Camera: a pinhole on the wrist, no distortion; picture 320 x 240 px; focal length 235.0 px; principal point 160.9 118.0 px. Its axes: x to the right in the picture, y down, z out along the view. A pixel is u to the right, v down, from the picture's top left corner.
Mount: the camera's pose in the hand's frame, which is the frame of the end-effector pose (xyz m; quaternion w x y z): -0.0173 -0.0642 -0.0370 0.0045 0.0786 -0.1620 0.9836
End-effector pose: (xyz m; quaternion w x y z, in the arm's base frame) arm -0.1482 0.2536 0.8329 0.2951 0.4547 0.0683 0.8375
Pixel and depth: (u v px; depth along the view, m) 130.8 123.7 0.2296
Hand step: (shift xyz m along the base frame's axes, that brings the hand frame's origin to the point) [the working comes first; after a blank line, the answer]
In the camera's frame: -0.0294 0.0056 0.2296

0.1797 0.1158 0.0781
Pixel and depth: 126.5 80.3 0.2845
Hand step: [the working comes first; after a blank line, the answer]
In the camera's frame: -0.0416 -0.0456 0.2845

0.2097 0.0926 0.1440
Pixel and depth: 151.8 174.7 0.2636
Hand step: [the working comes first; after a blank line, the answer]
In the camera's frame: -0.0102 0.0636 0.2636

0.2279 0.1586 0.0509
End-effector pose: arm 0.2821 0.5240 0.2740 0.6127 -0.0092 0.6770 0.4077
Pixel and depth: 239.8 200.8 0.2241
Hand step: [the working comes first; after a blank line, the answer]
In the camera's frame: 0.0752 0.0790 0.2241

0.2543 -0.0809 -0.0511
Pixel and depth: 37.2 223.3 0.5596
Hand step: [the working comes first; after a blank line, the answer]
In the camera's frame: -0.2946 0.2507 0.5596

0.4526 0.0565 -0.5208
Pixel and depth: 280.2 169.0 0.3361
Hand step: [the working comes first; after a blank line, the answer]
In the camera's frame: 0.1706 0.0729 0.3361

0.3895 -0.0710 0.0062
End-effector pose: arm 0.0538 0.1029 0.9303 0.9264 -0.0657 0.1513 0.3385
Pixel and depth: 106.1 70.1 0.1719
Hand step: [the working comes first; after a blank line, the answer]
In the camera's frame: -0.0401 -0.0350 0.1719

0.1216 -0.0059 0.1071
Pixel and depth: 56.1 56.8 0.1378
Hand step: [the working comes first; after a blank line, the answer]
In the camera's frame: -0.0615 -0.0359 0.1378

0.1171 0.0051 0.0686
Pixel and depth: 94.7 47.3 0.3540
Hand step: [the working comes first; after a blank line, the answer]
In the camera's frame: -0.0997 -0.1065 0.3540

0.2228 0.0975 0.2516
